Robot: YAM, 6 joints.
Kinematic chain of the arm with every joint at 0, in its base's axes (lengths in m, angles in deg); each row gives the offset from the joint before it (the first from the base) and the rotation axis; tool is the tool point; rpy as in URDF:
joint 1: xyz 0 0 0.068 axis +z
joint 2: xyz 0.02 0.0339 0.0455 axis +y
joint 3: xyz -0.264 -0.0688 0 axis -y
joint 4: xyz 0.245 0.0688 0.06 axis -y
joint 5: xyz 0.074 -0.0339 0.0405 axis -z
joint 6: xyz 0.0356 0 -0.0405 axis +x
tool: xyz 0 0 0 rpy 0 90 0
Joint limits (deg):
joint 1: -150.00..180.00
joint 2: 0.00..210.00
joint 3: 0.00..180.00
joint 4: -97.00..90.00
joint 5: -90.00..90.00
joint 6: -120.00..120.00
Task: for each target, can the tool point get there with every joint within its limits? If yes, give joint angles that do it. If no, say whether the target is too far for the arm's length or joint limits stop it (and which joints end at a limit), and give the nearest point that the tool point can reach.
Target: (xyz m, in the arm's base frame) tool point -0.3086 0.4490 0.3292
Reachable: yes | joints 124.41 129.27 111.76 32.19 -1.32 78.60
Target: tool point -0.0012 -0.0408 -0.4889
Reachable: no: joint limits stop it (at a limit: joint 2) | nearest point -0.0030 -0.1024 -0.3495 | short by 0.152 m
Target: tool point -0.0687 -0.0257 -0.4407
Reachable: no: joint limits stop it (at a limit: joint 1, joint 2) | nearest point -0.0963 -0.0518 -0.3523 | short by 0.096 m
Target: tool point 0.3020 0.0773 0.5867
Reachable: yes | joints 20.73 97.71 128.60 -6.26 76.30 17.75
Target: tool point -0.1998 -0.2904 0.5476
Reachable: yes | joints 50.52 47.45 147.17 75.17 58.66 -58.86
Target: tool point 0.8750 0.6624 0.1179
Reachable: no: too far | nearest point 0.5149 0.3898 0.1161 | short by 0.452 m
